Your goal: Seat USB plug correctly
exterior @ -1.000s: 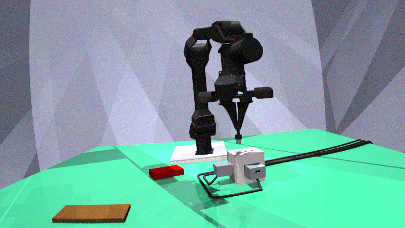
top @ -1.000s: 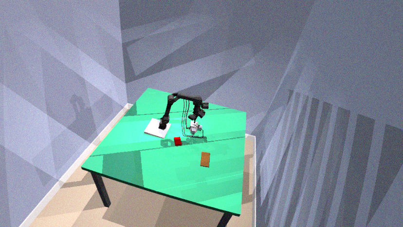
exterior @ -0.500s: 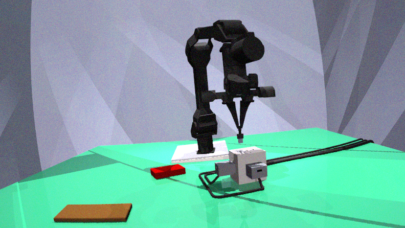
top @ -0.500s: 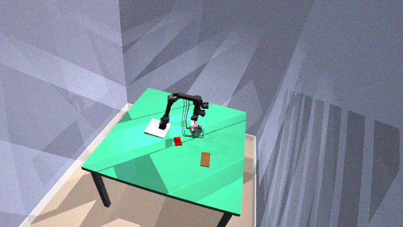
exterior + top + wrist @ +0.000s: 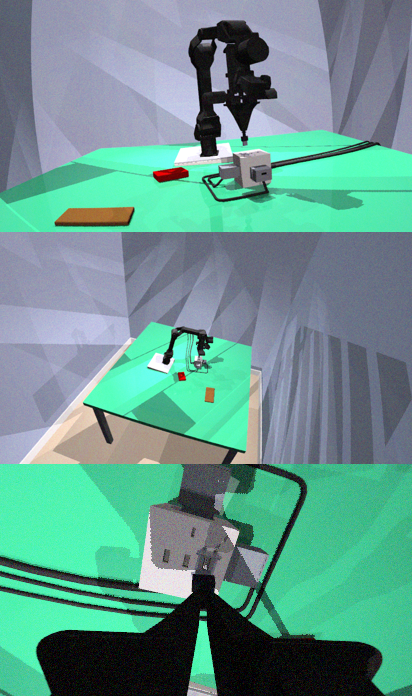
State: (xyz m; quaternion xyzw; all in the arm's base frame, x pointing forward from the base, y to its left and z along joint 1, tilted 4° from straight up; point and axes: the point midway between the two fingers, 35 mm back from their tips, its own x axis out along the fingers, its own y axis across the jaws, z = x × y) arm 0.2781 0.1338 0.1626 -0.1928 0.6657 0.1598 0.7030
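Now: the USB plug 10 mm below my gripper tip. From my gripper tip the other things lie so: orange-brown block (230 mm ahead, 310 mm to the right, 130 mm below); red block (80 mm behind, 220 mm to the right, 120 mm below).
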